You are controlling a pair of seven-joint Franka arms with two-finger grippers.
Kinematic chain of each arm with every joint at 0, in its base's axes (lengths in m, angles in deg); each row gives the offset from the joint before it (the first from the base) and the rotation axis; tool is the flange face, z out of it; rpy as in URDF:
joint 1: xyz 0 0 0.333 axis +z
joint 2: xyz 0 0 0 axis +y
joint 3: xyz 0 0 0.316 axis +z
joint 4: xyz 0.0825 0 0 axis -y
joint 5: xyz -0.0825 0 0.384 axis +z
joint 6: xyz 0 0 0 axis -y
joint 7: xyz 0.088 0 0 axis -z
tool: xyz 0 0 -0.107 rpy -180 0 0
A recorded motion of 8 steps. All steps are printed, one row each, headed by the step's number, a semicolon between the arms.
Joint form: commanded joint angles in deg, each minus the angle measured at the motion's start. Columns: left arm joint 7, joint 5, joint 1, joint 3, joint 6, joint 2, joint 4; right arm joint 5, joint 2, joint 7, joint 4, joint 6, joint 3, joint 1.
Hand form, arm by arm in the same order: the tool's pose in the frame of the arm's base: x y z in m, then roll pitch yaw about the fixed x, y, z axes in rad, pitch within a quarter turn. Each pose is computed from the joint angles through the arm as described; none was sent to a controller.
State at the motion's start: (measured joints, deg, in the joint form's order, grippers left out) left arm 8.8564 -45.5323 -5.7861 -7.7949 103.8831 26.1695 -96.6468; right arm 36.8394 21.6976 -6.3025 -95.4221 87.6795 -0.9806 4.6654
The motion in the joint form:
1: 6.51 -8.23 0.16 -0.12 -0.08 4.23 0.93; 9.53 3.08 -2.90 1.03 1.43 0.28 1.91
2: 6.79 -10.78 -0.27 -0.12 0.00 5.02 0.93; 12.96 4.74 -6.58 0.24 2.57 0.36 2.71
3: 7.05 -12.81 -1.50 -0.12 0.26 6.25 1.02; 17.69 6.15 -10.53 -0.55 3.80 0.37 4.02
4: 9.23 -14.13 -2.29 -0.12 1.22 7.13 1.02; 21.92 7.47 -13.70 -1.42 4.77 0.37 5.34
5: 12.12 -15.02 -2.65 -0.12 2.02 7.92 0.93; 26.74 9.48 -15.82 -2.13 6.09 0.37 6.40
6: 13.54 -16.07 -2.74 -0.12 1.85 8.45 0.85; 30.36 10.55 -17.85 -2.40 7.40 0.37 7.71
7: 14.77 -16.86 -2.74 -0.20 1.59 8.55 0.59; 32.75 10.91 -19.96 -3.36 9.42 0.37 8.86
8: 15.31 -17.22 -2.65 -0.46 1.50 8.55 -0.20; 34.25 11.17 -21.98 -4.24 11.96 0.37 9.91
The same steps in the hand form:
1: 0.6206 -0.2077 0.3065 2.1768 0.2700 -0.2068; 0.6103 0.1425 0.3625 -2.2784 0.4004 0.2337
2: 0.6201 -0.2145 0.3003 2.1380 0.2814 -0.2002; 0.6100 0.1550 0.3428 -2.2101 0.3730 0.2688
3: 0.6166 -0.2292 0.2893 2.1082 0.2975 -0.2078; 0.6087 0.1732 0.3273 -2.1284 0.3315 0.2975
4: 0.6154 -0.2375 0.2805 2.0915 0.2736 -0.2186; 0.6055 0.1903 0.3116 -2.0604 0.3039 0.3142
5: 0.6149 -0.2410 0.2717 2.0791 0.2397 -0.2325; 0.6041 0.2042 0.2899 -1.9940 0.2991 0.3009
6: 0.6138 -0.2428 0.2662 2.0594 0.2311 -0.2407; 0.6028 0.2193 0.2799 -1.9517 0.2764 0.2929
7: 0.6120 -0.2443 0.2643 2.0428 0.2211 -0.2499; 0.5995 0.2298 0.2708 -1.9368 0.2512 0.2777
8: 0.6075 -0.2455 0.2595 2.0335 0.2272 -0.2563; 0.5969 0.2376 0.2620 -1.9423 0.2232 0.2585

